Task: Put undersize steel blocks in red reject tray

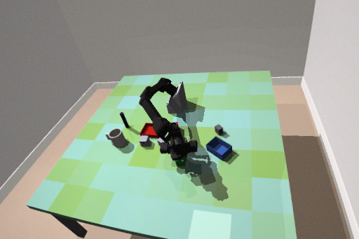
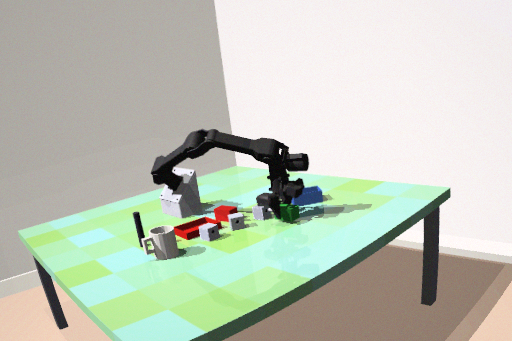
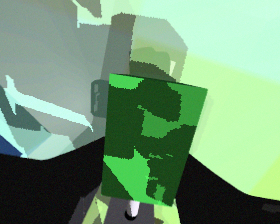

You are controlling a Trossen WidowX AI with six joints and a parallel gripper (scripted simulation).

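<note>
Now: gripper tip 90 mm past the steel block, 20 mm to the left of it and 10 mm below it. The rest, counted from my gripper tip: green GO gauge 10 mm behind, 20 mm above; then blue tray 80 mm behind, 190 mm to the left; then darker grey block 210 mm behind, 170 mm to the left, 10 mm above.
</note>
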